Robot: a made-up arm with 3 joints. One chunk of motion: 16 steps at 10 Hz.
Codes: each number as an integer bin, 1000 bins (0 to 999) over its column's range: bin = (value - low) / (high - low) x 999, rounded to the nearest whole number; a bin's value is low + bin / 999 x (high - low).
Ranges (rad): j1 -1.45..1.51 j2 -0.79..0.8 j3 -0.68..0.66
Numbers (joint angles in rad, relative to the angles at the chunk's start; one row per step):
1: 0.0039 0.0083 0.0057
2: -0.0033 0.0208 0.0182
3: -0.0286 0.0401 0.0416
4: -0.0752 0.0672 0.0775
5: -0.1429 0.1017 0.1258
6: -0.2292 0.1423 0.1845
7: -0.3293 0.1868 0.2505
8: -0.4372 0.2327 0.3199
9: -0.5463 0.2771 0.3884
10: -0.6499 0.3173 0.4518
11: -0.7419 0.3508 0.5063
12: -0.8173 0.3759 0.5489
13: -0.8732 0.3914 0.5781
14: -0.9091 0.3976 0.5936
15: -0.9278 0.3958 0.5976
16: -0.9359 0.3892 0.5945
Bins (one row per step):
1: 491 502 511
2: 488 509 521
3: 480 522 538
4: 464 539 565
5: 441 560 601
6: 412 586 645
7: 378 614 694
8: 342 643 745
9: 305 670 797
10: 270 696 844
11: 239 717 884
12: 214 733 916
13: 195 742 938
14: 183 746 949
15: 176 745 952
16: 174 741 950

